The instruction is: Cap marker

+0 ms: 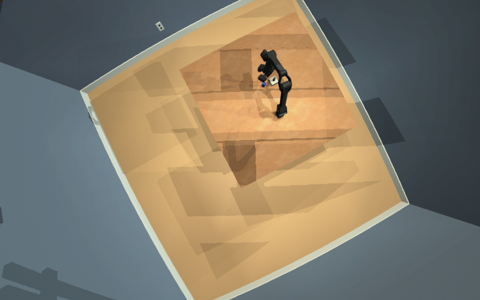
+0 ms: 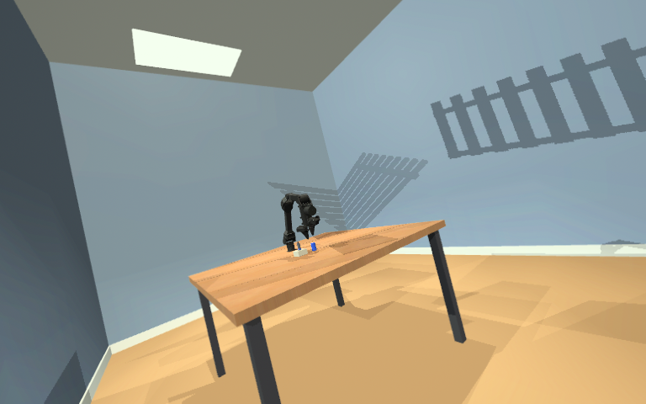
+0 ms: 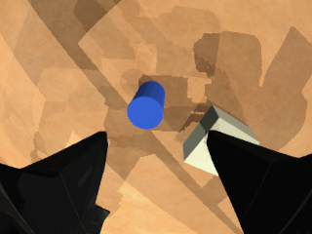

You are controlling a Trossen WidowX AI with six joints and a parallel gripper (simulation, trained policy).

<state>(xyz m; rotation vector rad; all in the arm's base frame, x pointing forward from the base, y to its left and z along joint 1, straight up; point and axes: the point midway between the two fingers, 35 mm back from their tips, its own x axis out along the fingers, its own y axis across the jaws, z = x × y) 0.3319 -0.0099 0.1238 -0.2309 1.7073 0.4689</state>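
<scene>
Right now my gripper tip is 1 cm past the blue cap, 1 cm to the right of it and 6 cm above it. From my gripper tip the other things lie so: white holder block (2 cm behind, 9 cm to the right, 7 cm below).
</scene>
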